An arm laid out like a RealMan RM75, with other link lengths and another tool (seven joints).
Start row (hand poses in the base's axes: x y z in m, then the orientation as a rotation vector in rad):
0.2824 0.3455 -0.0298 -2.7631 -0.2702 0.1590
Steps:
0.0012 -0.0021 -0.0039 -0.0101 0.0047 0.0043
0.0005 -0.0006 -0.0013 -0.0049 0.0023 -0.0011
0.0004 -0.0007 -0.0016 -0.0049 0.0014 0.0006
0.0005 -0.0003 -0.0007 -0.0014 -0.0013 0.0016
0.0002 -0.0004 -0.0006 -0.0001 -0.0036 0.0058
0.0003 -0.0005 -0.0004 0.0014 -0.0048 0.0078
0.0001 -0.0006 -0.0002 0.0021 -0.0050 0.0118
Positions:
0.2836 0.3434 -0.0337 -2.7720 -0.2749 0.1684
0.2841 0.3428 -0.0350 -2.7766 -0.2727 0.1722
0.2845 0.3421 -0.0366 -2.7812 -0.2731 0.1752
0.2850 0.3418 -0.0373 -2.7827 -0.2756 0.1740
0.2852 0.3414 -0.0379 -2.7828 -0.2846 0.1704
0.2855 0.3409 -0.0383 -2.7814 -0.2967 0.1654
0.2856 0.3403 -0.0385 -2.7789 -0.3144 0.1609

